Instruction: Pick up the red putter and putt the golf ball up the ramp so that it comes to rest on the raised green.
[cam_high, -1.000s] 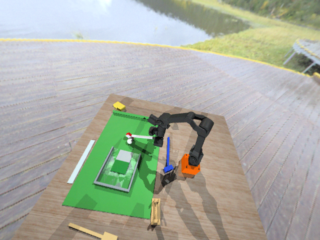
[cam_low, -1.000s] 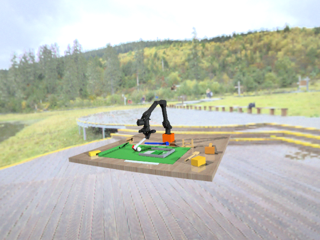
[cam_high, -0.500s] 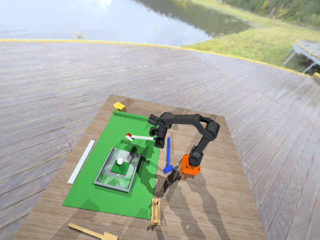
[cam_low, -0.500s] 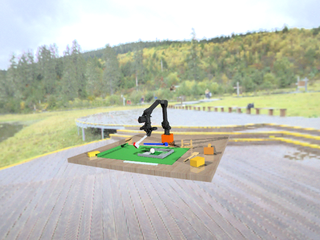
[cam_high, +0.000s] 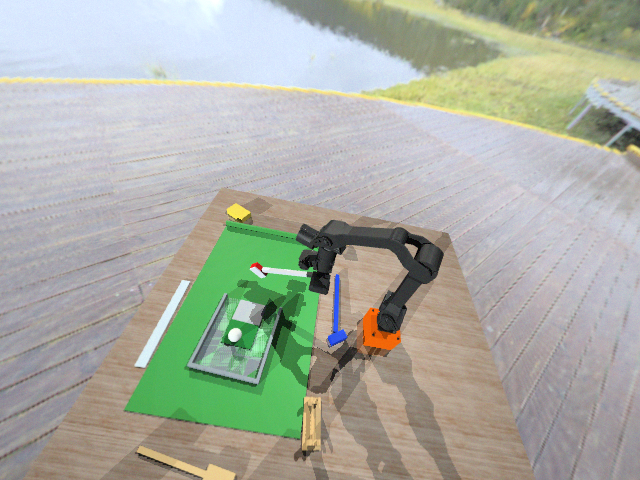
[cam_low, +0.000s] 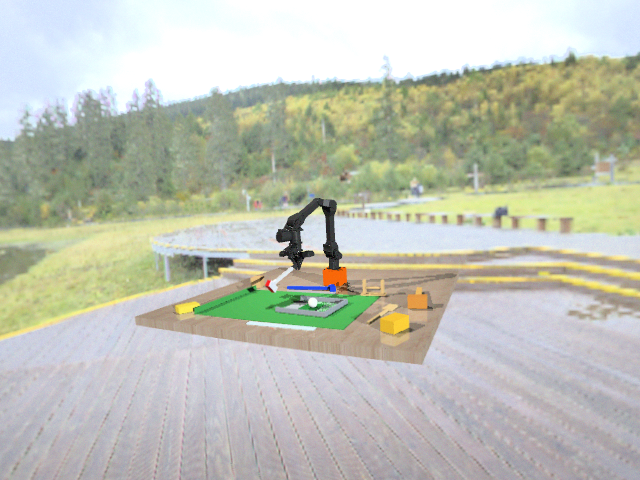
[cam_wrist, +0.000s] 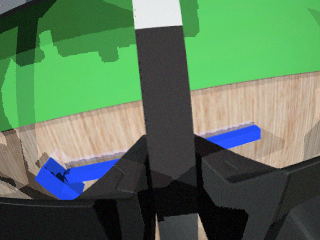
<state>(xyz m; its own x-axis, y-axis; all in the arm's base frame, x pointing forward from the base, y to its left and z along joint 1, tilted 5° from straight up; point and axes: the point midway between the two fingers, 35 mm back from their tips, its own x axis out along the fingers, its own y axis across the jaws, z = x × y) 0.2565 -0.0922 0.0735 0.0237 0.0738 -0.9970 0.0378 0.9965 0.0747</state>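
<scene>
Now: gripper tip 12 cm short of the red putter. Also, from my gripper tip: tan block (33 cm to the right, 10 cm below, 8 cm behind); then white golf ball (24 cm ahead, 21 cm to the left, 10 cm below); then blue putter (11 cm below, 9 cm behind, 3 cm to the left).
</scene>
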